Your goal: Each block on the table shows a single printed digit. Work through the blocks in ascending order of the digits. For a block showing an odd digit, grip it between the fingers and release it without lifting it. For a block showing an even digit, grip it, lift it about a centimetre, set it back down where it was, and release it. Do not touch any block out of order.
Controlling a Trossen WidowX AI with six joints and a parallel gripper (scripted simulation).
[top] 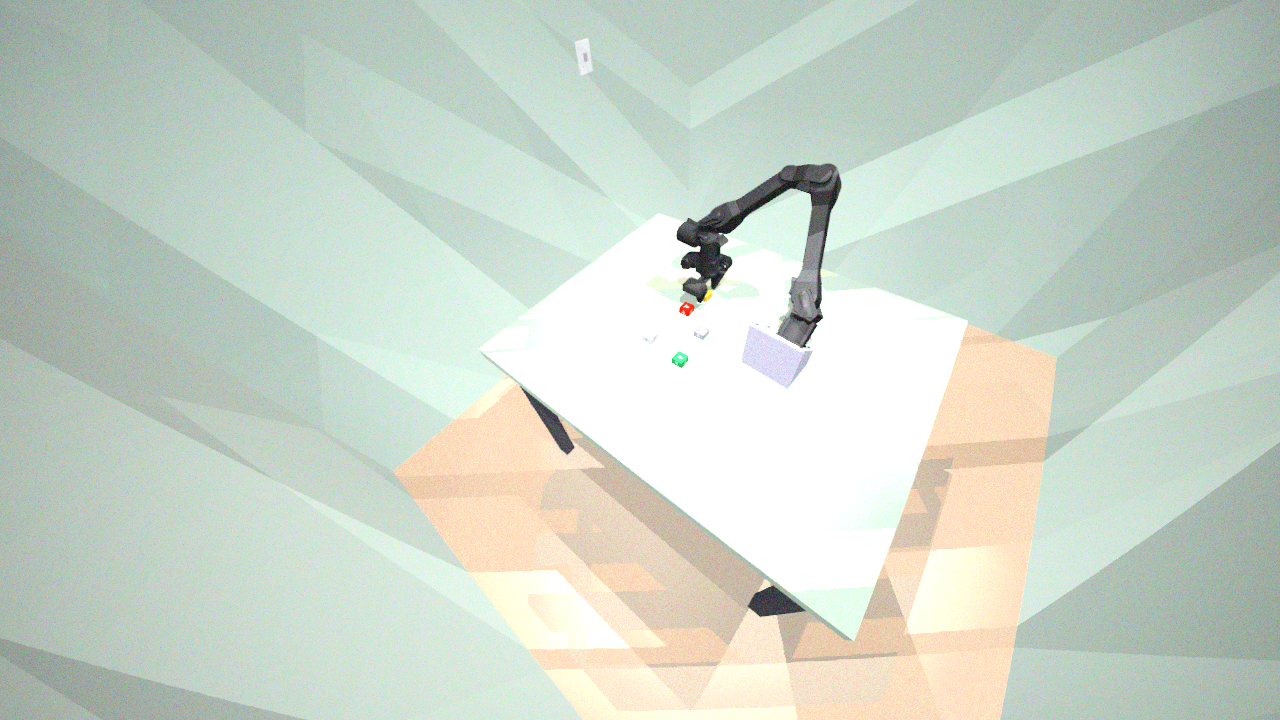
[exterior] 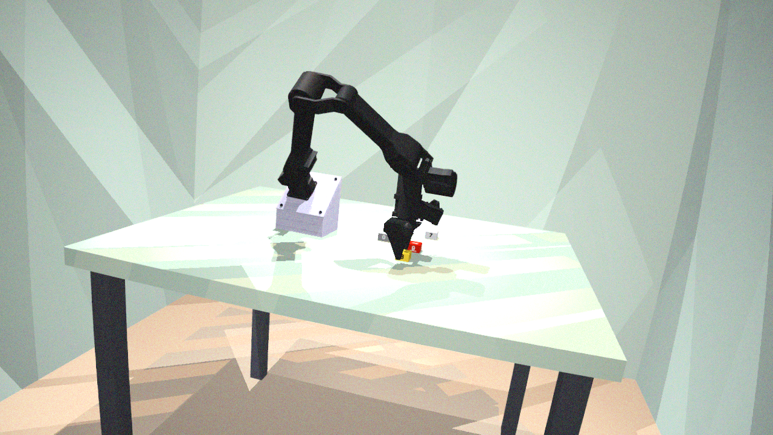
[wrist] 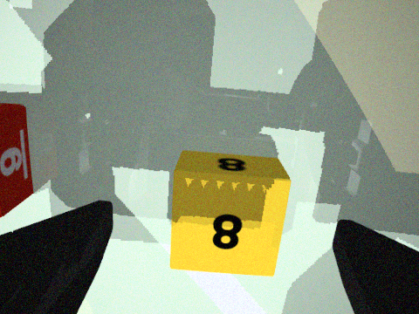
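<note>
Right now the yellow block is right at my gripper tip. The rest, counted from my gripper tip: red block (9 cm to the left, 1 cm ahead); then white block marked 7 (24 cm to the left, 1 cm ahead); then grey block marked 0 (13 cm to the left, 9 cm behind).
</note>
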